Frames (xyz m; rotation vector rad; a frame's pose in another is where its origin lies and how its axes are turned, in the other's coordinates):
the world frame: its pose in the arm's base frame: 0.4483 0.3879 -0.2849 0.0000 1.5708 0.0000
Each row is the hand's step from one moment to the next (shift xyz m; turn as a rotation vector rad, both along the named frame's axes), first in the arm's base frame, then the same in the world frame.
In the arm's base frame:
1: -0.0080 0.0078 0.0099 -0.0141 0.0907 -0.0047
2: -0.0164 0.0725 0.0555 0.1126 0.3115 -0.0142
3: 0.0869 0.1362 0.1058 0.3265 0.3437 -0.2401
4: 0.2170 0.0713 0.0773 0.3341 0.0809 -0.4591
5: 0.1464 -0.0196 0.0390 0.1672 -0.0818 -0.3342
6: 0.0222 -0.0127 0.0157 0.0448 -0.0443 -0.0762
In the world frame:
1: -0.0099 0.0078 -0.0080 0.0047 0.0907 -0.0141
2: -0.0555 0.0725 -0.0164 0.0142 0.3115 0.1126
3: -0.1058 0.1362 0.0869 0.2401 0.3437 0.3265
4: -0.0773 0.0713 0.2170 0.4591 0.0809 0.3341
5: -0.0390 -0.0196 0.1464 0.3342 -0.0818 0.1672
6: -0.0157 -0.0127 0.0222 0.0762 -0.0443 0.0448

